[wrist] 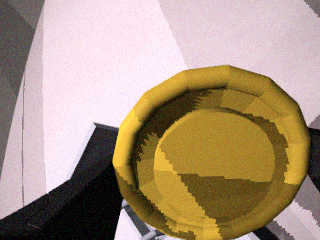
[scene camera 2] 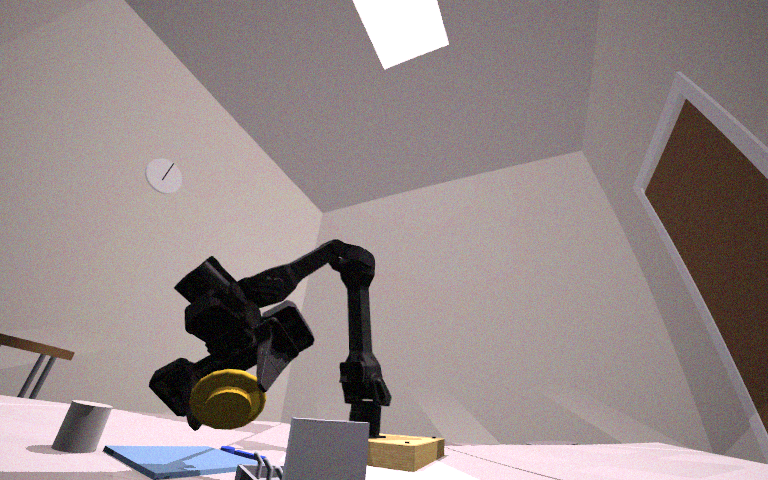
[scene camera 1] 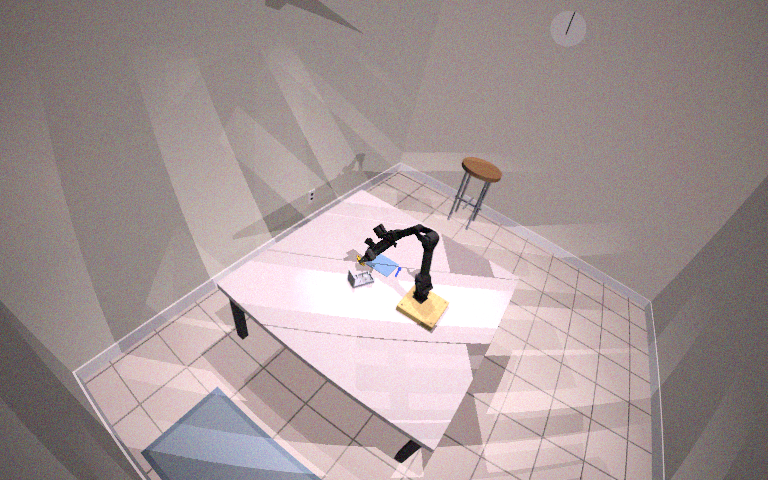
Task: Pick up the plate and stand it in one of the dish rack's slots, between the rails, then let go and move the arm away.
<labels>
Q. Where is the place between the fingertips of the gripper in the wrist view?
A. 208,152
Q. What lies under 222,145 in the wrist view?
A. A yellow plate.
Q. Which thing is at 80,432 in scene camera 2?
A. A cup.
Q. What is the gripper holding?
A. A yellow plate.
</labels>
